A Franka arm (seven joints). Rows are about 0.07 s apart.
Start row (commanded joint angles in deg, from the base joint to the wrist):
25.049 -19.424 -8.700 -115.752 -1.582 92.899 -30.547
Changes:
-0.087 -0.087 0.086 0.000 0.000 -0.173 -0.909
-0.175 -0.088 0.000 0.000 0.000 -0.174 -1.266
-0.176 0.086 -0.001 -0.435 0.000 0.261 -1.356
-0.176 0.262 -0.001 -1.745 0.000 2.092 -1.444
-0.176 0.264 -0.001 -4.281 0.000 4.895 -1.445
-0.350 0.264 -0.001 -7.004 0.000 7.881 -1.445
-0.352 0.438 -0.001 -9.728 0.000 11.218 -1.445
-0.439 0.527 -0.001 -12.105 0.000 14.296 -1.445
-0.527 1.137 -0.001 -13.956 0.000 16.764 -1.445
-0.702 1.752 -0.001 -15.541 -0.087 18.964 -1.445
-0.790 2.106 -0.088 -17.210 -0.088 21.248 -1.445
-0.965 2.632 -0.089 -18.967 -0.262 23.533 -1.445
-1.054 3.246 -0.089 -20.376 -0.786 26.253 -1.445
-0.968 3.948 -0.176 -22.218 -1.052 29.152 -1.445
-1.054 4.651 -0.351 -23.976 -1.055 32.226 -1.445
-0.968 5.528 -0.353 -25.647 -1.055 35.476 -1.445
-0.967 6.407 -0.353 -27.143 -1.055 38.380 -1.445
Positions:
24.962 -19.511 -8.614 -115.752 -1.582 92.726 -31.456
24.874 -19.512 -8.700 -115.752 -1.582 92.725 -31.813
24.873 -19.338 -8.701 -116.187 -1.582 93.160 -31.903
24.873 -19.162 -8.701 -117.497 -1.582 94.991 -31.991
24.873 -19.160 -8.701 -120.033 -1.582 97.794 -31.992
24.699 -19.160 -8.701 -122.756 -1.582 100.780 -31.992
24.697 -18.986 -8.701 -125.480 -1.582 104.117 -31.992
24.610 -18.897 -8.701 -127.857 -1.582 107.195 -31.992
24.522 -18.287 -8.701 -129.708 -1.582 109.663 -31.992
24.347 -17.672 -8.701 -131.293 -1.669 111.863 -31.992
24.259 -17.318 -8.788 -132.962 -1.670 114.147 -31.992
24.084 -16.792 -8.789 -134.719 -1.844 116.432 -31.992
23.995 -16.178 -8.789 -136.128 -2.368 119.152 -31.992
24.081 -15.476 -8.876 -137.970 -2.634 122.051 -31.992
23.995 -14.773 -9.051 -139.728 -2.637 125.125 -31.992
24.081 -13.896 -9.053 -141.399 -2.637 128.375 -31.992
24.082 -13.017 -9.053 -142.895 -2.637 131.279 -31.992

